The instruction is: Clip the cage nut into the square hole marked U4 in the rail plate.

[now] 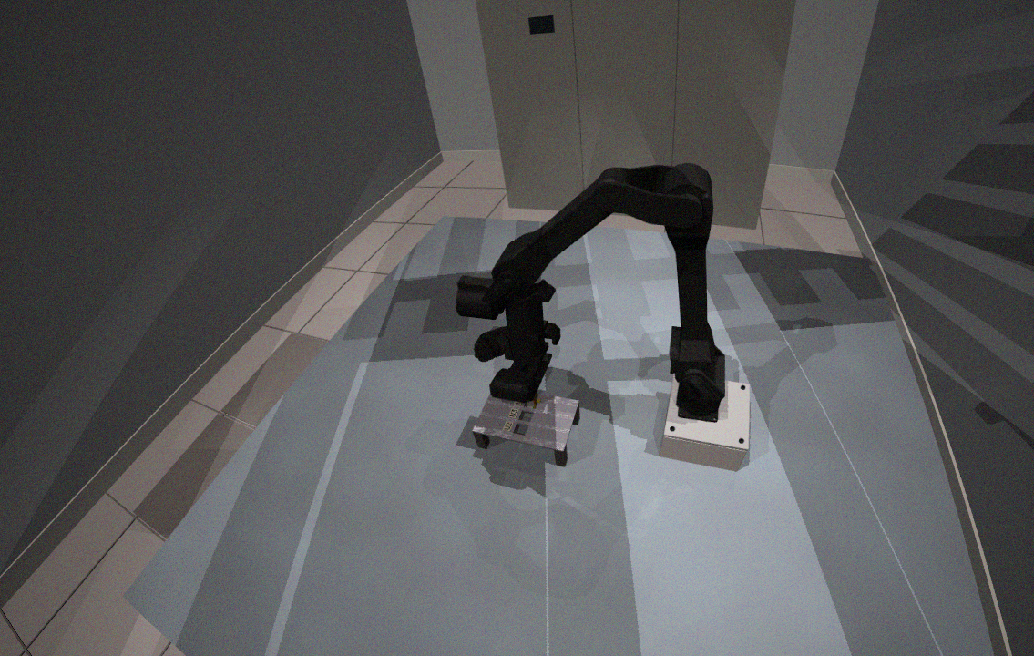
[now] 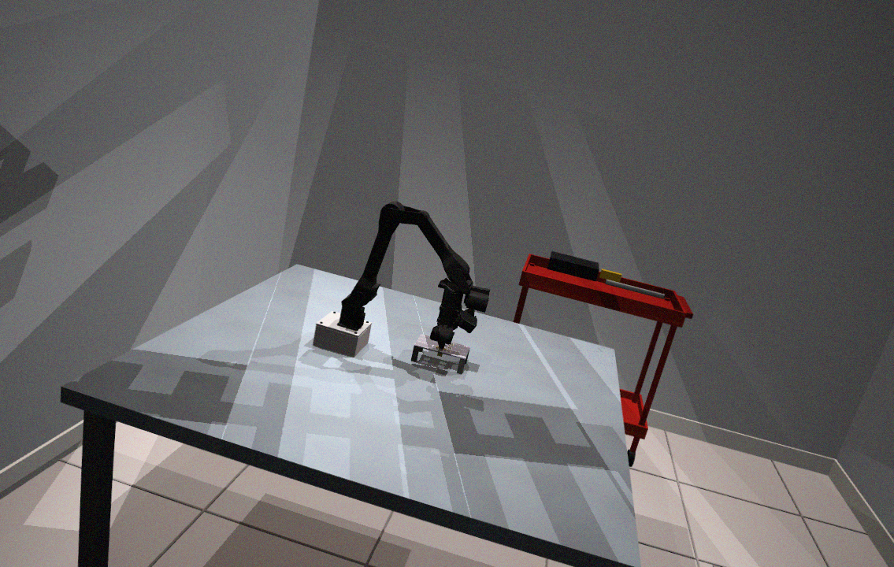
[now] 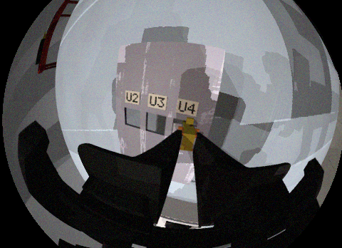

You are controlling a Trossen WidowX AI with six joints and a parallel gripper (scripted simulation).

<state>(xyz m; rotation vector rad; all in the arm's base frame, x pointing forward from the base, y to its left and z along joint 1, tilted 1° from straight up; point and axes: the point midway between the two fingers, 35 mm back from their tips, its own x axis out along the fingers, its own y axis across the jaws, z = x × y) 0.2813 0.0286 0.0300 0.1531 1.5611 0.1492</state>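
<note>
The cage nut lies 1 cm below my gripper tip.
</note>
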